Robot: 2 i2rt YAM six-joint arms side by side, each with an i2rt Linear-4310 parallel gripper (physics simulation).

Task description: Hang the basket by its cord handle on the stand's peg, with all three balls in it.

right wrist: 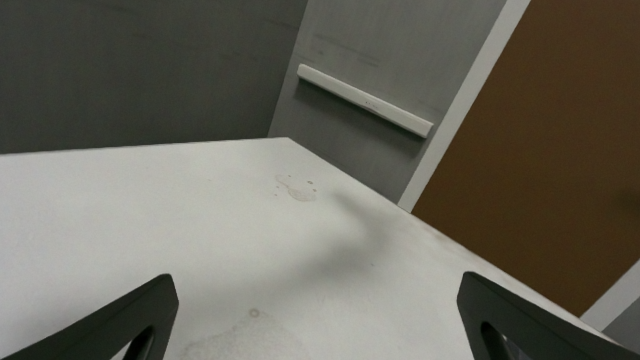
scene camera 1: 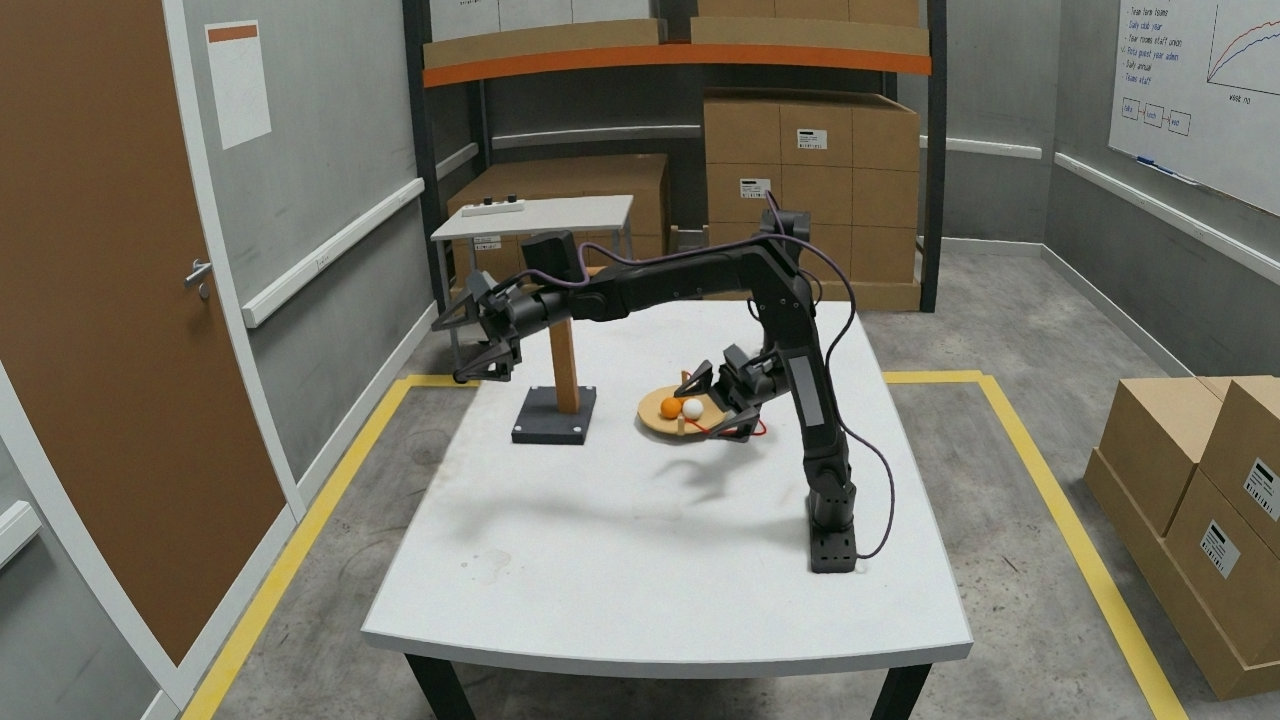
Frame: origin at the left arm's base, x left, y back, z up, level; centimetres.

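Seen in the pictures: left gripper, fingertip midpoint: [scene camera 1: 443, 352]; right gripper, fingertip midpoint: [right wrist: 318, 287] [scene camera 1: 690, 415]; left arm's base, link origin: [scene camera 1: 831, 525].
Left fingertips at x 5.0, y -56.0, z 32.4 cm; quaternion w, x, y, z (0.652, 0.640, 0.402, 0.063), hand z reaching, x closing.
Offsets run from my left fingertips to a thing's top centre. "spot": to the spot under its first point. Level surfaces: height alone.
The round tan basket {spot: dx -36.8, dy +22.6, dz -31.6 cm} [scene camera 1: 650, 413] sits on the table, with an orange ball {dx -37.0, dy +26.5, dz -28.4 cm} [scene camera 1: 670, 407] and a white ball {dx -36.7, dy +30.8, dz -28.4 cm} [scene camera 1: 691, 409] in it. A third ball does not show. Part of the red cord handle {spot: dx -35.6, dy +44.5, dz -33.6 cm} [scene camera 1: 762, 428] shows at the basket's right. The stand [scene camera 1: 563, 368], a wooden post on a dark base, is upright left of the basket. Its top and peg are mostly hidden behind an arm. My left gripper [scene camera 1: 446, 350] is open and empty, raised left of the stand. My right gripper [scene camera 1: 697, 414] [right wrist: 318, 287] is open and empty, and overlaps the basket's right side in scene camera 1.
The arm reaching left passes in front of the stand's top. An arm base [scene camera 1: 832, 548] stands at the right of the white table {dz -33.8 cm} [scene camera 1: 662, 608]. A small side table [scene camera 1: 572, 213] and a shelf rack [scene camera 1: 932, 179] with boxes stand behind. More boxes [scene camera 1: 1154, 429] are at the right.
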